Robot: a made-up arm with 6 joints.
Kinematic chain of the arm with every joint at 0, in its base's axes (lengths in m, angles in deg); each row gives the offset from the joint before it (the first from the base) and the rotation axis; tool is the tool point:
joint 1: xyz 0 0 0.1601 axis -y
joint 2: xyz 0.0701 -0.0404 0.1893 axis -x
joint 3: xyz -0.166 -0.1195 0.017 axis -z
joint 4: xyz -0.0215 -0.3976 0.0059 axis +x
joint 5: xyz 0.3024 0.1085 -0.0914 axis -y
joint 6: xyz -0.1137 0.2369 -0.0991 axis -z
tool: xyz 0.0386 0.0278 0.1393
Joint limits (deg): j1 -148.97..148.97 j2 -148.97..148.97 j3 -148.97..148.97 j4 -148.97..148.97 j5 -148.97..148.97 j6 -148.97..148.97
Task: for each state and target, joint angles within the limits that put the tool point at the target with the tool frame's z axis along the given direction. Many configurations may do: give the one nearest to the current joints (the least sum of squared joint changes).
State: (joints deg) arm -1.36 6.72 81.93 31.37 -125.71 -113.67
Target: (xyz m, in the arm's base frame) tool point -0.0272 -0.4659 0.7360 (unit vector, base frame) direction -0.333 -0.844 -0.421
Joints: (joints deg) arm -37.88 4.56 119.74 33.10 -135.94 -114.26
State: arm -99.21 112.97 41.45 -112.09 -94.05 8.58
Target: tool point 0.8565 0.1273 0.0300 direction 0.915 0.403 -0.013
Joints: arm -115.58 135.83 69.18 -64.71 -137.53 5.70
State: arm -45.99 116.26 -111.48 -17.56 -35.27 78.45
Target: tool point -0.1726 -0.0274 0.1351 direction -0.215 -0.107 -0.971
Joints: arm -5.65 137.17 -130.60 31.42 -40.26 68.64
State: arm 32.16 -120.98 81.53 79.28 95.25 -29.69
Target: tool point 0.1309 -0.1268 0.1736 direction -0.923 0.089 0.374
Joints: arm 9.26 -79.97 31.78 30.88 89.83 -51.22
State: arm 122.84 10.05 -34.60 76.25 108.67 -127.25
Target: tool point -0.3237 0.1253 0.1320 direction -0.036 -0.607 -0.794
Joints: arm 108.04 30.34 -47.85 58.25 97.08 -128.62
